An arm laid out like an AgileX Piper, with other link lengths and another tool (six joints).
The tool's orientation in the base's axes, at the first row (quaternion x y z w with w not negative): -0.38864 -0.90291 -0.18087 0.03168
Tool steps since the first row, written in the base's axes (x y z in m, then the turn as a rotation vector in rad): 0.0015 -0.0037 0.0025 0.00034 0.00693 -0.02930; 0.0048 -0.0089 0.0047 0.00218 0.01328 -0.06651; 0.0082 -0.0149 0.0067 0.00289 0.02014 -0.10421; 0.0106 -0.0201 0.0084 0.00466 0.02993 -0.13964
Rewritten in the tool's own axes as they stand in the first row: -0.0031 -0.0005 -0.0035 -0.00125 -0.00422 0.02979; -0.0086 -0.0008 -0.0071 -0.00550 -0.01013 0.06687; -0.0147 -0.0016 -0.0108 -0.00872 -0.01667 0.10450; -0.0196 -0.0026 -0.0140 -0.01020 -0.01992 0.14112
